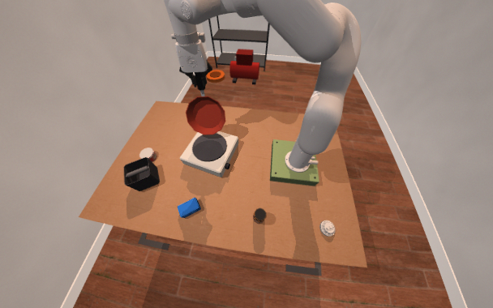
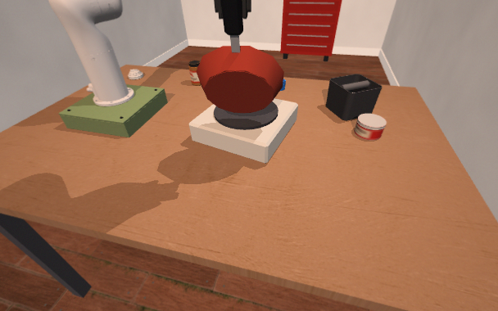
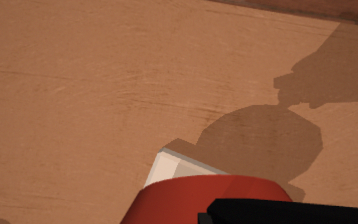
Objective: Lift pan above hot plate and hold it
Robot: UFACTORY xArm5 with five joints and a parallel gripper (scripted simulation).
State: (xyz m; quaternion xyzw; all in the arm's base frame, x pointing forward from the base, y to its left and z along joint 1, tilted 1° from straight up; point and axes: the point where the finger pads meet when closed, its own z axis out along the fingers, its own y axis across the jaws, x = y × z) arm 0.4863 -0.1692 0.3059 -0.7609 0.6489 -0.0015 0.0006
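The red pan is 20 mm to the left of my hand and 100 mm below it. From my hand the other things lie so: blue block 10 mm ahead, 460 mm to the left, 340 mm below; then hot plate 40 mm behind, 150 mm to the left, 320 mm below; then white disc 620 mm behind, 470 mm to the left, 340 mm below.
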